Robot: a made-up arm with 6 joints.
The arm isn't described. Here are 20 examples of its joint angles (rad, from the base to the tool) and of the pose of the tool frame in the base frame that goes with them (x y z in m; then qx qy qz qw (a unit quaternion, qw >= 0)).
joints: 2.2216 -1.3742 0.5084 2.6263 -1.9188 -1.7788
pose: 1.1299 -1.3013 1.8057 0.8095 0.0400 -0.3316 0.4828
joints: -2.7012 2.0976 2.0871 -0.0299 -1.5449 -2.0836
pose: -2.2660 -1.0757 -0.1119 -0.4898 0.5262 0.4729 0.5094
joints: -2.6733 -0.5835 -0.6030 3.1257 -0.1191 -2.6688
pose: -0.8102 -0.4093 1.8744 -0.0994 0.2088 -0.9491 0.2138
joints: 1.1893 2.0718 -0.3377 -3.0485 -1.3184 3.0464
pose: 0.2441 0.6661 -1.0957 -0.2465 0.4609 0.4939 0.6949
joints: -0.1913 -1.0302 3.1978 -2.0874 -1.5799 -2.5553
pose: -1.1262 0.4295 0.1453 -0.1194 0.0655 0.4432 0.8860
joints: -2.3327 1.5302 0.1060 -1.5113 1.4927 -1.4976
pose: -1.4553 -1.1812 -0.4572 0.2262 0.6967 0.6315 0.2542
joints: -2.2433 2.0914 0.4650 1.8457 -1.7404 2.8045
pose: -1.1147 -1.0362 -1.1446 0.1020 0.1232 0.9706 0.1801
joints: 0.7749 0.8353 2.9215 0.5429 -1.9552 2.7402
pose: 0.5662 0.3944 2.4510 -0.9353 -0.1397 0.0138 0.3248
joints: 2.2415 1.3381 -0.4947 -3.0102 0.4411 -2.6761
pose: -0.7235 0.9334 -0.4137 0.8479 -0.2478 -0.4657 0.0524
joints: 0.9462 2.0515 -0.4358 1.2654 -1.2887 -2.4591
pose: 0.4406 0.2373 -0.7856 -0.6165 0.3256 -0.3721 0.6128
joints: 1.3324 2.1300 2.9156 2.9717 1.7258 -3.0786
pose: 0.4730 2.1154 0.6877 -0.2786 0.3516 0.6238 0.6401
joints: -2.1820 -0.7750 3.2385 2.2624 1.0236 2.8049
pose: 0.9853 1.1325 0.5565 -0.9042 -0.0994 0.0715 0.4092
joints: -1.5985 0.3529 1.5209 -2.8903 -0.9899 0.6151
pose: 0.0260 -0.8527 3.1768 0.0876 -0.4850 0.3918 0.7769
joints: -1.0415 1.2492 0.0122 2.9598 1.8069 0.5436
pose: 0.9183 -1.4868 -0.0252 -0.2060 -0.2180 0.7900 0.5348
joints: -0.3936 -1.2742 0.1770 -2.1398 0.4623 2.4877
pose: -0.9177 0.2840 2.3892 -0.1155 -0.5075 -0.3938 0.7577
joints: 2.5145 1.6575 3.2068 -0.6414 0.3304 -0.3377
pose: -1.0431 0.8131 1.9122 -0.7973 -0.1082 -0.5782 0.1349
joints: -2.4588 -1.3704 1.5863 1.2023 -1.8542 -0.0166
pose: 1.5262 1.5168 1.0175 0.2677 0.5461 0.7846 0.1204
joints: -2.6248 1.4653 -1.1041 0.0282 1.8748 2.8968
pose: -0.6945 -0.4021 -0.1457 -0.2088 0.9090 -0.0325 0.3594
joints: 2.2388 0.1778 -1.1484 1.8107 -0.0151 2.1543
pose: -0.5815 0.7427 0.5890 0.0983 0.7541 0.0414 0.6481
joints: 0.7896 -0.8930 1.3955 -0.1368 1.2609 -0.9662
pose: -1.3095 -1.3645 2.1236 -0.2888 0.8000 -0.3669 0.3767
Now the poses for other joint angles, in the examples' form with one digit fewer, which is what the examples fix.
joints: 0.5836 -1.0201 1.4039 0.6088 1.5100 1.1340
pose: -1.747 -0.990 1.818 -0.165 0.651 0.690 0.268
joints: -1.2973 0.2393 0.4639 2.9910 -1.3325 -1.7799
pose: 0.406 -1.578 2.542 -0.630 -0.174 -0.733 0.187
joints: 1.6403 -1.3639 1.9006 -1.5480 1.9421 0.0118
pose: 0.367 -2.076 0.605 -0.649 -0.154 0.155 0.729
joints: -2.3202 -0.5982 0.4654 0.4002 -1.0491 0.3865
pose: -0.154 -0.048 2.808 -0.089 0.271 -0.933 0.220
